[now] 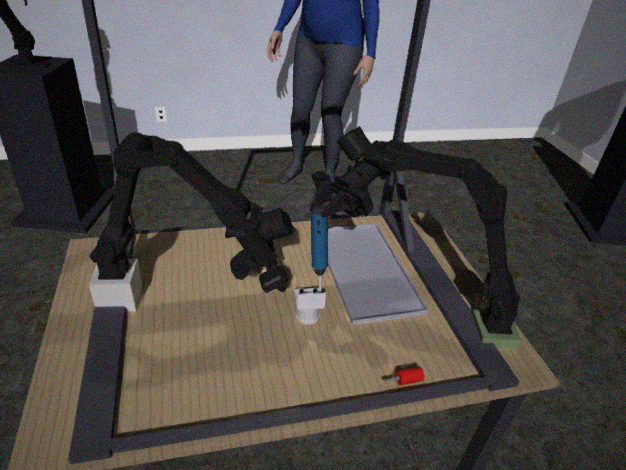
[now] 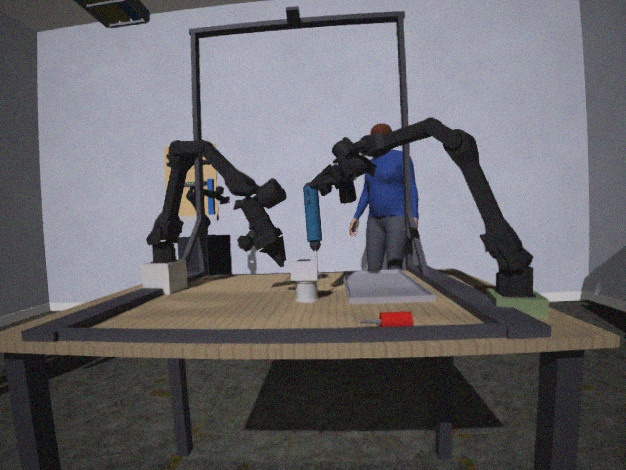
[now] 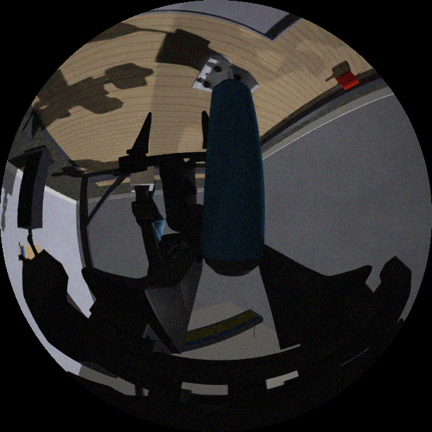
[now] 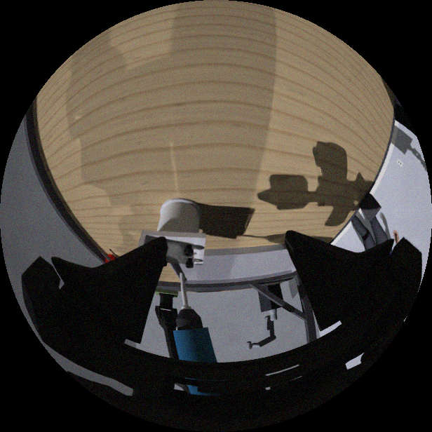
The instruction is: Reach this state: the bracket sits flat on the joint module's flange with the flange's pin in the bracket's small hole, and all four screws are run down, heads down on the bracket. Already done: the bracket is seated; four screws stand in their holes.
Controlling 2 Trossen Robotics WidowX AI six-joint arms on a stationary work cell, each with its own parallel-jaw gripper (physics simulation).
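Places are measured from the left arm's base along level axes (x up, y right, z ahead), in centimetres.
Pixels of known places: left gripper, fingertip midpoint: (image 1: 315, 213) (image 2: 307, 188); right gripper, fingertip midpoint: (image 2: 283, 263); left arm's base, origin of the base link: (image 1: 496, 324) (image 2: 515, 293); right arm's base, origin of the base link: (image 1: 113, 271) (image 2: 164, 262).
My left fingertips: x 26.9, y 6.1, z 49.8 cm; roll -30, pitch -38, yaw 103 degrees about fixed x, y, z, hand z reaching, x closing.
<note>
For each thing: its middle in the pictures, then the offset to it from my left fingertips. "*": a spot on its surface instead.
- white bracket, body centre: (image 1: 309, 293) (image 2: 306, 270) dx -22.4, dy -3.6, dz +0.0 cm
- upright white joint module, body centre: (image 1: 308, 307) (image 2: 306, 288) dx -27.4, dy -3.6, dz +0.0 cm
- blue electric screwdriver, body centre: (image 1: 319, 251) (image 2: 313, 225) dx -10.5, dy -1.0, dz -1.7 cm
- red-handled screwdriver, body centre: (image 2: 385, 321) (image 1: 402, 377) dx -28.9, dy -23.2, dz -22.8 cm
- front right frame bar, surface spot: (image 2: 283, 334) * dx -28.9, dy -33.6, dz -6.2 cm
- grey tray, body centre: (image 1: 366, 267) (image 2: 379, 283) dx -29.8, dy +17.1, dz -17.1 cm
The white bracket (image 1: 310, 299) (image 2: 302, 271) sits on the upright white joint module (image 1: 307, 317) (image 2: 306, 292) (image 4: 179, 217). Dark screws (image 3: 217, 69) (image 4: 189, 249) stand on the bracket; how deep each sits is unclear. My left gripper (image 1: 319, 208) (image 2: 309, 187) is shut on the top of a blue electric screwdriver (image 1: 319, 245) (image 2: 313, 215) (image 3: 233, 175) (image 4: 195, 345), nearly upright. Its bit (image 1: 320, 282) (image 4: 183, 290) points down at the bracket's right side; whether it touches a screw is hidden. My right gripper (image 1: 275, 282) (image 2: 281, 263) (image 4: 227, 240) is open and empty, left of the bracket and above it.
A red-handled screwdriver (image 1: 410, 375) (image 2: 396, 319) (image 3: 348, 80) lies near the front right frame bar (image 1: 303, 410) (image 2: 283, 334). A grey tray (image 1: 376, 278) (image 2: 389, 288) lies right of the joint module. A person (image 1: 331, 80) (image 2: 389, 187) stands behind the table.
</note>
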